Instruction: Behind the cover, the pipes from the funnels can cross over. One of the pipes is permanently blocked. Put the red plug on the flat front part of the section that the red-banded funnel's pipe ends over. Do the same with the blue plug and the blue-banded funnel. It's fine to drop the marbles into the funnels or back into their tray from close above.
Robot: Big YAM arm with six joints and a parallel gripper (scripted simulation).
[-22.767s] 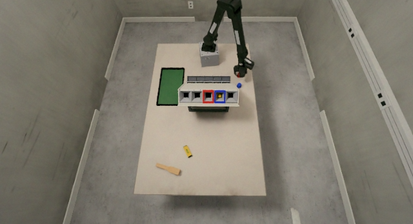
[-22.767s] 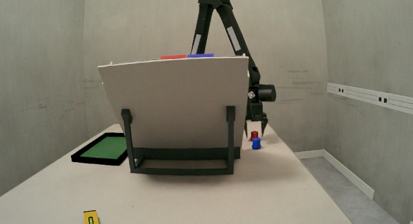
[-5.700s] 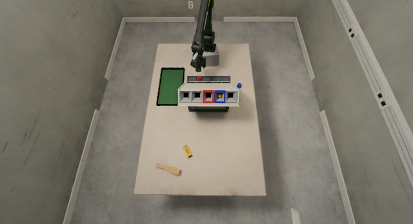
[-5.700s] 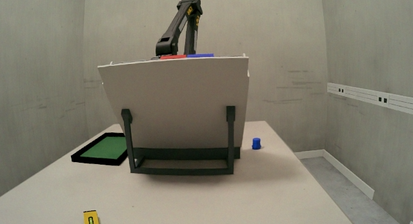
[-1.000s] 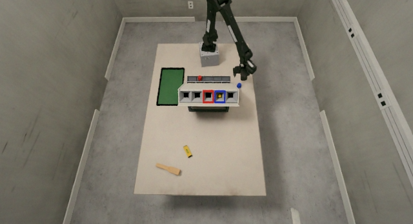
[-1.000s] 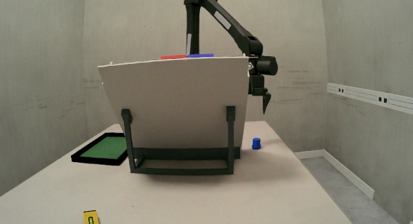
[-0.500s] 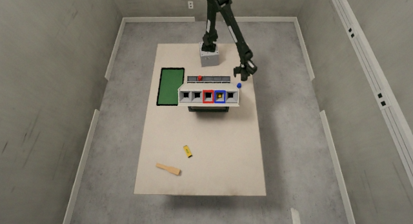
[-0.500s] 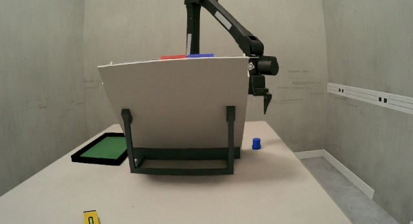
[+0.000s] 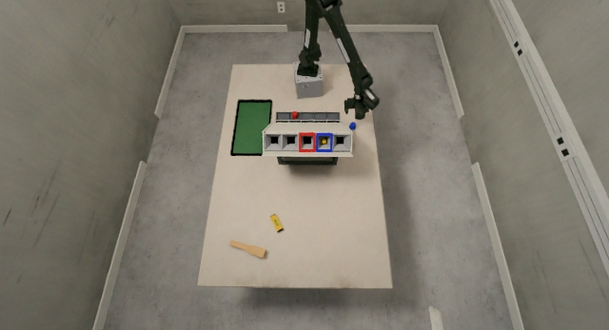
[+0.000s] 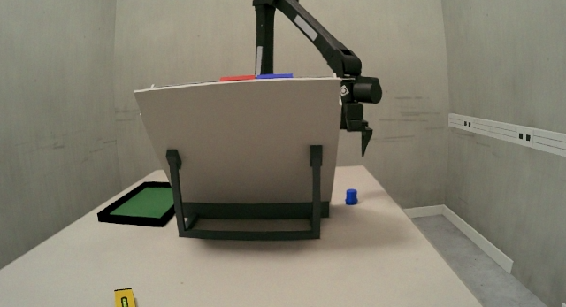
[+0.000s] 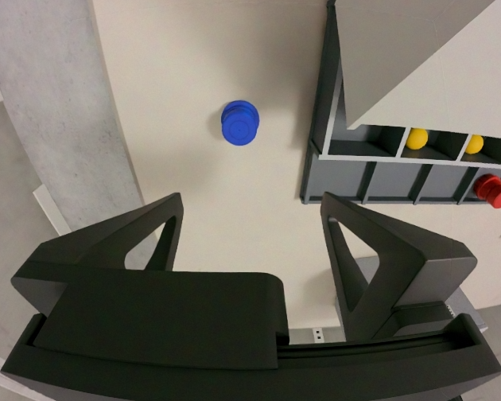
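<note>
Right now my hand is 1 cm short of the blue plug, 1 cm to the right of it and 12 cm above it. From my hand the other things lie so: blue band 31 cm ahead, 13 cm to the right, 18 cm above; red plug 34 cm to the right, 12 cm below; cover 17 cm ahead, 23 cm to the right, 7 cm above.
</note>
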